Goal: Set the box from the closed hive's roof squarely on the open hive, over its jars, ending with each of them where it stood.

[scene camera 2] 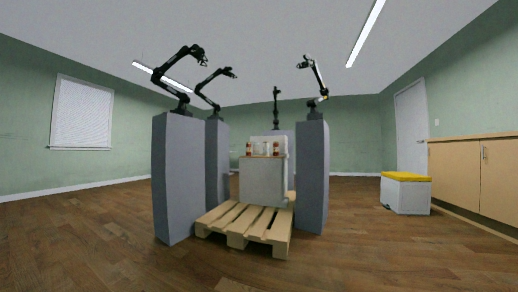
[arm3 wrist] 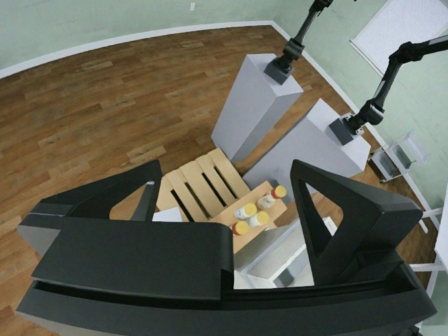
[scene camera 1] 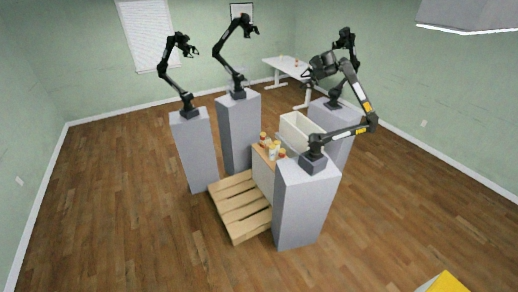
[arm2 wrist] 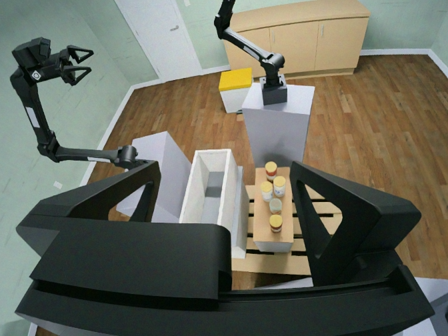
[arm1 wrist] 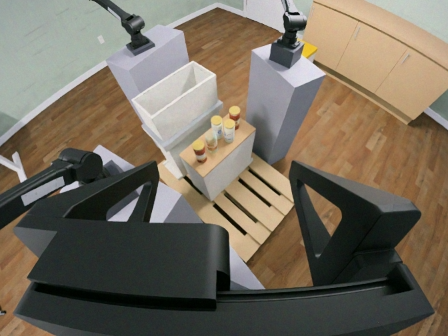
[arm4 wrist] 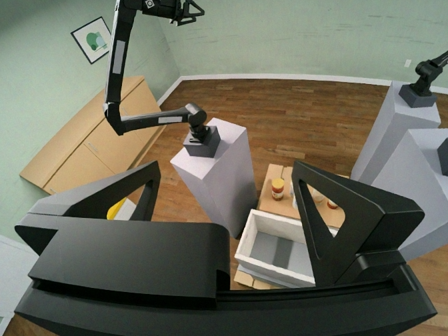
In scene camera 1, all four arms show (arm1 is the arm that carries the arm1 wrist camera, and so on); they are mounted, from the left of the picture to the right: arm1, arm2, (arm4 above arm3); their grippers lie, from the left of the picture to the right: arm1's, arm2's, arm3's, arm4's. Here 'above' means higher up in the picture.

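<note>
A white open-topped box (arm1 wrist: 185,115) (arm2 wrist: 231,190) (arm4 wrist: 280,225) (scene camera 1: 290,125) stands upright on the closed hive's grey roof (arm1 wrist: 200,125) (arm2 wrist: 240,200). Beside it, the open hive (arm1 wrist: 225,170) (scene camera 1: 262,175) (scene camera 2: 262,180) carries several yellow-lidded jars upright on its wooden top; a red-brown jar (arm1 wrist: 199,151) (arm2 wrist: 276,223) is at one end. Arm1's gripper (arm1 wrist: 225,164) (scene camera 1: 194,51), arm2's gripper (arm2 wrist: 225,164) (scene camera 1: 255,31), arm3's gripper (arm3 wrist: 225,164) (scene camera 1: 306,77) and arm4's gripper (arm4 wrist: 225,164) are open, empty, high above and apart from the box.
Tall grey pedestals (scene camera 1: 190,150) (scene camera 2: 185,175) carry the arms around the hives and stand close to them. A slatted pallet (scene camera 1: 250,231) (scene camera 2: 212,215) lies under the hives. A white bin with a yellow lid (arm2 wrist: 236,79) (scene camera 2: 406,176) stands near the cabinets (arm2 wrist: 295,42) (scene camera 2: 455,165).
</note>
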